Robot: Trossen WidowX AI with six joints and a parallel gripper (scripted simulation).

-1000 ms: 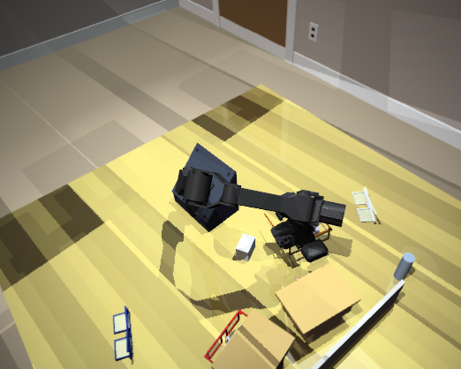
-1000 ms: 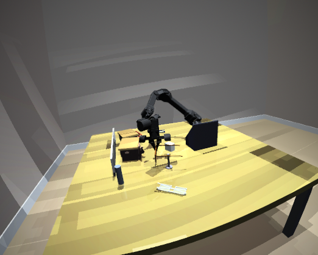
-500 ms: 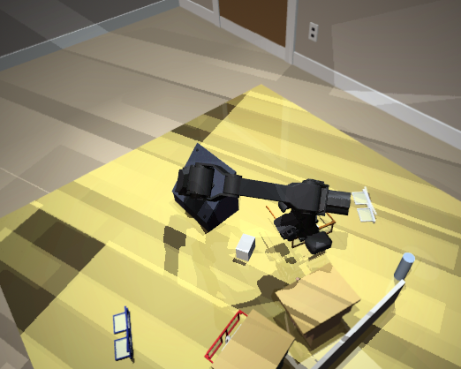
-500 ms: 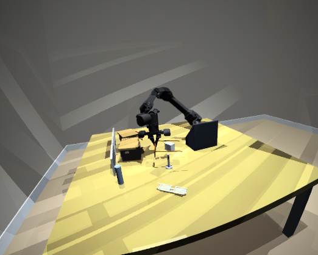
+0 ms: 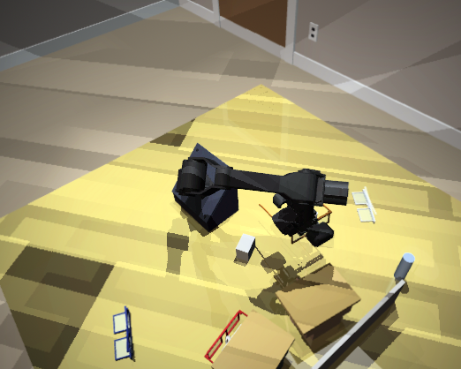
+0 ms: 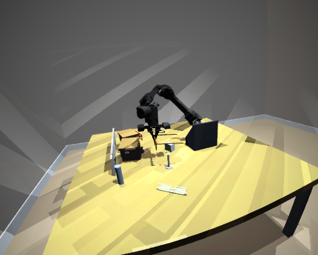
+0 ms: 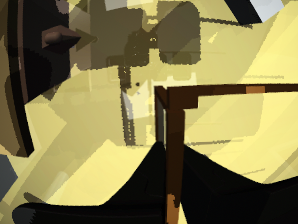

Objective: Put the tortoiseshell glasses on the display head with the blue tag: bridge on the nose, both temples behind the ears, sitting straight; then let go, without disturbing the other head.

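Right now my gripper tip is 110 mm past the white cube, 110 mm to the left of it and 100 mm above it. Also, from my gripper tip: post (60 mm behind, 110 mm to the left, 100 mm below); then display head (130 mm ahead, 70 mm to the right, 70 mm below); then long panel (280 mm ahead, 160 mm to the right, 70 mm below).
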